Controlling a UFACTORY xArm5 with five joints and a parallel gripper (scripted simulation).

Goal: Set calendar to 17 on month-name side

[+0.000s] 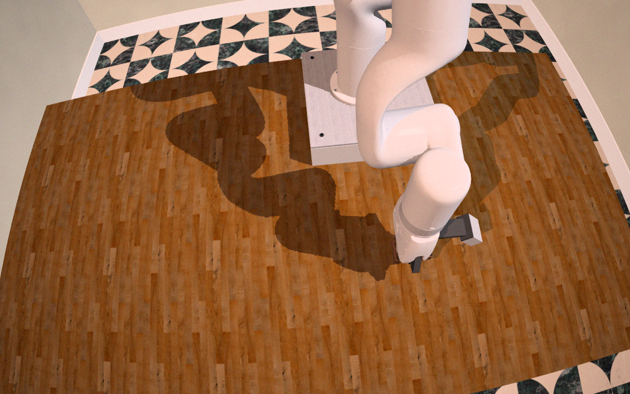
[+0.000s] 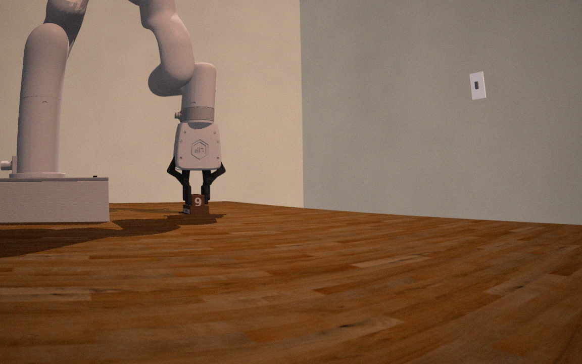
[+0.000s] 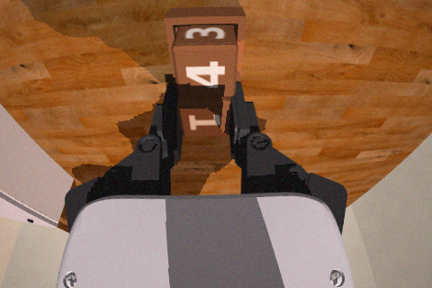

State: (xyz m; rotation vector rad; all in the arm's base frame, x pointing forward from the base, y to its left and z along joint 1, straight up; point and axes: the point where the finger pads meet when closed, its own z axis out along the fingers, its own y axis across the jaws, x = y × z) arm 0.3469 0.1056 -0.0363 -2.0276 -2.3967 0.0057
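Right now my hand is 20 mm to the right of the brown tray and 30 mm above it.
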